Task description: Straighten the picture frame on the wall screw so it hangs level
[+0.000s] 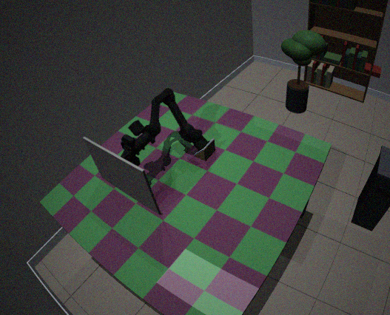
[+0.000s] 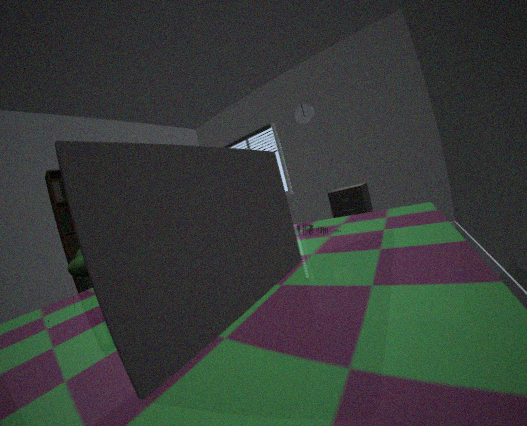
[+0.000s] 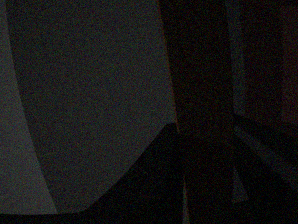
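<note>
Now: the picture frame 50 mm below my gripper tip, 10 mm to the right of it and 10 mm ahead of it. From my gripper tip the other things lie so: grey wall panel: 70 mm below, 20 mm ahead, 10 mm to the right.
</note>
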